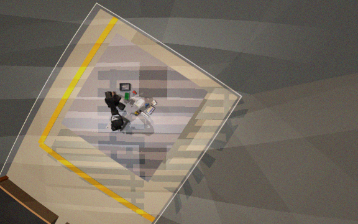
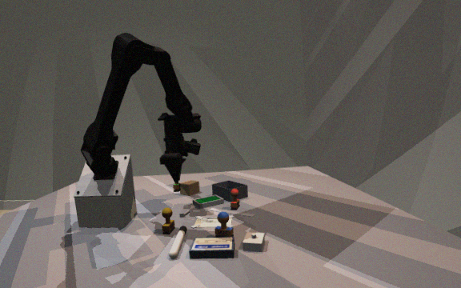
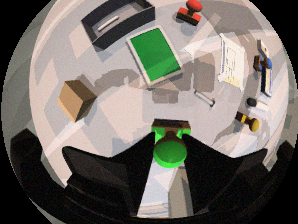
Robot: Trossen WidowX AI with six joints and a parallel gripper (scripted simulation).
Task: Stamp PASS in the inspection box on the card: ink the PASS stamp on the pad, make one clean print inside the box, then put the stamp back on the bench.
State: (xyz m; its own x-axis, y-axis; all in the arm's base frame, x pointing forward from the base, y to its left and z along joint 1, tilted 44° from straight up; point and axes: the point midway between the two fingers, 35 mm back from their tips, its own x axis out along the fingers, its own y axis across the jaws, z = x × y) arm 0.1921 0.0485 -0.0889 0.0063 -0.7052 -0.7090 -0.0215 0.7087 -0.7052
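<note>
Right now the green ink pad is 100 mm ahead of my gripper tip, 80 mm below it and 20 mm to the left of it. Also, from my gripper tip: yellow-knobbed stamp 180 mm to the right, 70 mm below; green-knobbed stamp 10 mm below; tan block 160 mm to the left, 70 mm below, 20 mm ahead.
</note>
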